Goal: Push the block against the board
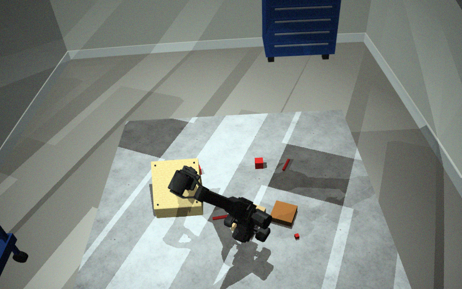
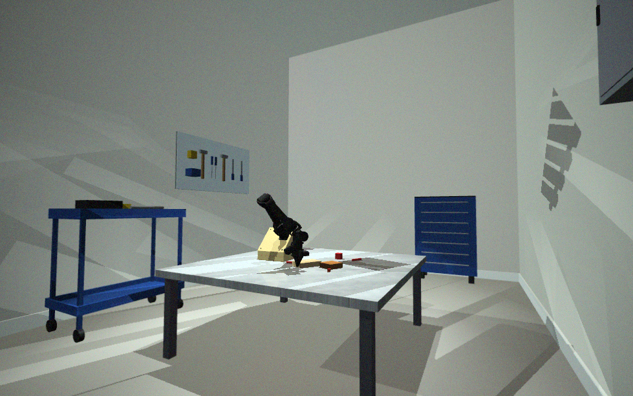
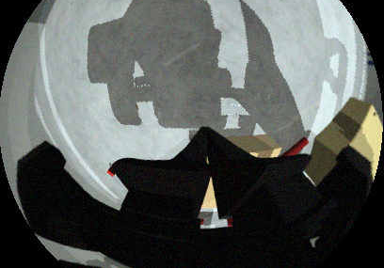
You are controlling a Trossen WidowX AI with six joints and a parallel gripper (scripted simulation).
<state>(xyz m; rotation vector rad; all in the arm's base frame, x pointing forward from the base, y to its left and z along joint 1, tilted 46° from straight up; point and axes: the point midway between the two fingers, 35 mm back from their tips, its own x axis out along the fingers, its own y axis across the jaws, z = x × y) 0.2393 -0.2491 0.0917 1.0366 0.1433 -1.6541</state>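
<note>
My gripper tip is now 10 cm to the right of the board, 1 cm below it and 1 cm short of it. The rest, counted from my gripper tip: small red bit 21 cm ahead, 1 cm to the right; square block 17 cm ahead, 11 cm to the left, 1 cm above.
</note>
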